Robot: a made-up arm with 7 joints.
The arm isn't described. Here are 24 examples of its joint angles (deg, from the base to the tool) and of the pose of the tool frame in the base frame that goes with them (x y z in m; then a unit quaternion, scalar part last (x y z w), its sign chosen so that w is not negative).
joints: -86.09 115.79 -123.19 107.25 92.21 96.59 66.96
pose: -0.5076 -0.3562 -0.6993 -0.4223 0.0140 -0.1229 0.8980
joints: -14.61 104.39 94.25 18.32 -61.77 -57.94 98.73
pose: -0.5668 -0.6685 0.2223 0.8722 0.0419 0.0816 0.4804
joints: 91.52 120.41 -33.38 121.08 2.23 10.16 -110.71
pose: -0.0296 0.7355 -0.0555 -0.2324 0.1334 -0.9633 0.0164
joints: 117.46 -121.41 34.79 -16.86 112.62 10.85 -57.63
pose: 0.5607 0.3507 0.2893 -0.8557 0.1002 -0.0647 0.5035
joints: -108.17 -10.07 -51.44 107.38 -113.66 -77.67 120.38
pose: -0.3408 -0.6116 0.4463 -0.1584 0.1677 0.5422 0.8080
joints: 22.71 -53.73 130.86 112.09 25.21 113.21 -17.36
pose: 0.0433 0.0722 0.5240 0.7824 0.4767 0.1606 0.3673
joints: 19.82 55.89 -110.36 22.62 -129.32 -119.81 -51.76
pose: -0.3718 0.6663 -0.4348 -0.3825 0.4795 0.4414 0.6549
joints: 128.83 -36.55 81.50 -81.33 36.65 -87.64 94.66
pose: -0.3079 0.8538 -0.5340 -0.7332 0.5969 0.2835 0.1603
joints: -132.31 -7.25 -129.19 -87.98 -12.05 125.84 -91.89
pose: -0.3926 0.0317 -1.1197 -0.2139 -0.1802 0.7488 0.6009
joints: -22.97 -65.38 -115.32 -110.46 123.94 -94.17 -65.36
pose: 1.1146 -0.2912 -0.0743 0.6641 0.4701 0.1291 0.5669
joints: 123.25 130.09 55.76 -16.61 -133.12 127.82 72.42
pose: 0.9429 0.1268 0.6666 -0.5382 0.3656 0.7546 0.0847
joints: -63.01 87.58 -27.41 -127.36 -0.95 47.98 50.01
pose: -0.2961 0.4192 0.6434 0.1312 0.9551 0.0429 0.2622
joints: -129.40 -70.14 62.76 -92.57 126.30 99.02 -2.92
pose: -1.1374 -0.4996 -0.7062 -0.2602 0.4279 0.3456 0.7936
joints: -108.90 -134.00 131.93 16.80 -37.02 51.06 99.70
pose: -1.0751 -0.5833 -0.1026 -0.3599 0.3797 0.0048 0.8522
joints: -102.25 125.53 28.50 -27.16 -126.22 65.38 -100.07
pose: -0.6402 0.7707 0.3307 0.4702 -0.2678 0.7964 0.2700
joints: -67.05 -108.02 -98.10 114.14 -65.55 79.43 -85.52
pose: -0.0993 0.4416 -0.2261 0.5045 0.4504 -0.0119 0.7366
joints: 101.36 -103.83 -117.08 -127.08 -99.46 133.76 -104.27
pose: 0.6070 0.7467 0.6093 0.4832 -0.3855 -0.0459 0.7848
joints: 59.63 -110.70 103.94 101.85 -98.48 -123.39 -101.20
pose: 0.2951 -0.2492 -0.5368 0.8806 -0.2912 -0.2633 0.2653
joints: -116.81 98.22 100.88 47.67 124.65 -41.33 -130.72
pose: -0.4350 -0.5309 0.2606 0.0574 -0.3739 -0.1550 0.9126
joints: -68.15 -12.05 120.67 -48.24 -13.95 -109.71 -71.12
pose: -0.2502 -0.5132 -0.8107 0.8124 -0.5636 -0.1085 0.1028
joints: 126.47 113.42 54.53 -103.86 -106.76 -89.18 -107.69
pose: -0.1060 -0.2323 0.7881 0.2134 -0.4494 0.8664 0.0417
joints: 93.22 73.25 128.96 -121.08 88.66 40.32 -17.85
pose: 0.0830 -0.7866 -0.3366 0.0175 -0.1795 -0.8204 0.5426
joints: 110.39 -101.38 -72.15 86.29 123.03 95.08 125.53
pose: 0.6135 -0.2028 0.1668 -0.3639 0.5669 0.7061 0.2182
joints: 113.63 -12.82 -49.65 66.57 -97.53 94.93 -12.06
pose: -0.6525 0.7099 0.3409 -0.4329 0.8821 -0.0038 0.1857
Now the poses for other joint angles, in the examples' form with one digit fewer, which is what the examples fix.
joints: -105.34 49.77 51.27 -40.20 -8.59 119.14 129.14
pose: -0.247 0.136 -0.988 0.321 0.280 0.742 0.518
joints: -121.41 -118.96 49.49 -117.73 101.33 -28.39 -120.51
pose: -0.737 -0.840 0.241 -0.266 -0.860 0.357 0.248
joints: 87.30 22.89 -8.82 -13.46 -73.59 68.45 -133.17
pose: 0.150 0.409 -1.164 0.402 0.113 -0.518 0.746
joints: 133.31 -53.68 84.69 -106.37 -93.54 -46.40 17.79
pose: -0.760 -0.119 -0.759 -0.655 0.077 0.697 0.280
